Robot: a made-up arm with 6 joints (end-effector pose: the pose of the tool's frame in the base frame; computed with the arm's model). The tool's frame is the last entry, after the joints. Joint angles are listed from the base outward.
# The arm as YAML. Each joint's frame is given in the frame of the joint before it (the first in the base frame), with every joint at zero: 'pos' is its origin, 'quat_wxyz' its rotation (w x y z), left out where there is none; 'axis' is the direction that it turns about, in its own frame. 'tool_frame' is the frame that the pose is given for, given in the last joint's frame.
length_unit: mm
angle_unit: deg
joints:
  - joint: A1
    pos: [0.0, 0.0, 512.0]
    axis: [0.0, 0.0, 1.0]
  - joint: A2
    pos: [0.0, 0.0, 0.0]
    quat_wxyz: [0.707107, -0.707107, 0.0, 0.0]
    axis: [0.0, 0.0, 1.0]
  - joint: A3
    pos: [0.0, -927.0, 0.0]
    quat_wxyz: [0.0, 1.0, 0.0, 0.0]
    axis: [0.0, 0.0, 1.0]
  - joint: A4
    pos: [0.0, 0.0, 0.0]
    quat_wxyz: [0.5, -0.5, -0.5, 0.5]
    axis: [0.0, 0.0, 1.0]
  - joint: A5
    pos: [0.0, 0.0, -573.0]
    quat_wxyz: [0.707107, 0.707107, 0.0, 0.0]
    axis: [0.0, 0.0, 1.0]
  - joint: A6
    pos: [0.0, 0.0, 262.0]
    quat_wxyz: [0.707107, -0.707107, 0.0, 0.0]
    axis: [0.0, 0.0, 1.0]
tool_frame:
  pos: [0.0, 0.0, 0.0]
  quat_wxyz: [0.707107, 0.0, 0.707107, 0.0]
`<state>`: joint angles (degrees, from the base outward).
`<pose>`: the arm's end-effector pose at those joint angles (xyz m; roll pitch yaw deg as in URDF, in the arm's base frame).
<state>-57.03 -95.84 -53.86 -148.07 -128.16 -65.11</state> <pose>-0.0331 0.4596 0.6979 88.35 -4.75 98.31</pose>
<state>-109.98 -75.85 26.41 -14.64 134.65 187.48</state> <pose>0.0884 0.9849 1.3126 -1.91 56.40 88.98</pose>
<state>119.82 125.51 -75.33 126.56 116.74 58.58</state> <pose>-0.2071 0.0475 -0.0193 68.54 -19.70 169.45</pose>
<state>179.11 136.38 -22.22 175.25 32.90 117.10</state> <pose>-0.1180 -0.2593 -0.3884 -112.59 -11.40 -3.52</pose>
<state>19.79 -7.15 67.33 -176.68 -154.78 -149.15</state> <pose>-0.0391 0.2639 1.9798 150.51 49.28 -162.38</pose>
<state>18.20 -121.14 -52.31 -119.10 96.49 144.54</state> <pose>-0.3942 0.0045 0.4843 16.27 16.25 -46.53</pose>
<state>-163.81 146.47 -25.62 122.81 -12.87 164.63</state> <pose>0.0638 -0.1293 -0.5577 -105.24 14.70 27.35</pose>
